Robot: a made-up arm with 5 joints. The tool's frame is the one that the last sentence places.
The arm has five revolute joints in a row. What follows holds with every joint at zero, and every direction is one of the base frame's. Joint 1 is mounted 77 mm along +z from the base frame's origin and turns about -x. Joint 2 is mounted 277 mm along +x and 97 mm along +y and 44 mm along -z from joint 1 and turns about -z. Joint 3 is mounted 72 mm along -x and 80 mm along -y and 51 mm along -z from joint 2 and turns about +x. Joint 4 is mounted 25 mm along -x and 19 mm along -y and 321 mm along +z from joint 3 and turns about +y. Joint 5 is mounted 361 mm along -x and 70 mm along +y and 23 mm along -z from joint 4 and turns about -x. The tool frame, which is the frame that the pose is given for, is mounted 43 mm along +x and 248 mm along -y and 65 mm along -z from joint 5; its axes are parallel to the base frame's.
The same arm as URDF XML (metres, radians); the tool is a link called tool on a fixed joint. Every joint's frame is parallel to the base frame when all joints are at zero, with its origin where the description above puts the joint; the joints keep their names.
<robot name="arm">
<joint name="joint 1" type="continuous"><parent link="base"/><child link="link1"/><origin xyz="0 0 0.077" rpy="0 0 0"/><axis xyz="-1 0 0"/></joint>
<joint name="joint 2" type="continuous"><parent link="link1"/><child link="link2"/><origin xyz="0.277 0.097 -0.044" rpy="0 0 0"/><axis xyz="0 0 -1"/></joint>
<joint name="joint 3" type="continuous"><parent link="link2"/><child link="link3"/><origin xyz="-0.072 -0.08 -0.051" rpy="0 0 0"/><axis xyz="1 0 0"/></joint>
<joint name="joint 4" type="continuous"><parent link="link3"/><child link="link4"/><origin xyz="-0.025 -0.019 0.321" rpy="0 0 0"/><axis xyz="0 1 0"/></joint>
<joint name="joint 5" type="continuous"><parent link="link4"/><child link="link5"/><origin xyz="-0.361 0.07 -0.023" rpy="0 0 0"/><axis xyz="-1 0 0"/></joint>
<joint name="tool_joint" type="fixed"><parent link="link5"/><child link="tool"/><origin xyz="0.043 -0.248 -0.065" rpy="0 0 0"/></joint>
<link name="base"/>
<link name="link1"/>
<link name="link2"/>
<link name="link3"/>
<link name="link4"/>
<link name="link5"/>
<link name="tool"/>
</robot>

